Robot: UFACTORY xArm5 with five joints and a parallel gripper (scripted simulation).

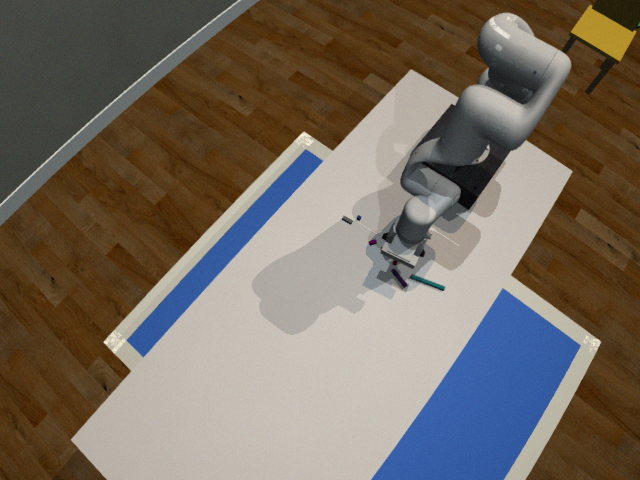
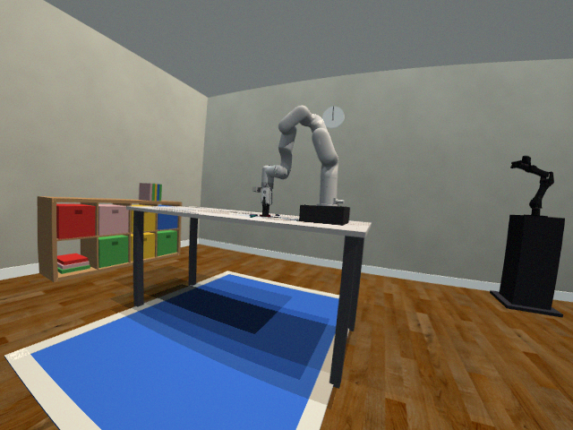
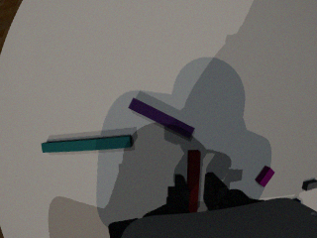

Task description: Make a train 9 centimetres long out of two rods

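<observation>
My gripper is now 20 mm above the red rod. From my hand the other things lie so: turquoise rod (10 mm ahead, 120 mm to the left, 20 mm below); then magenta rod (30 mm ahead, 80 mm to the right, 20 mm below); then purple rod (60 mm ahead, 50 mm to the left, 20 mm below).
</observation>
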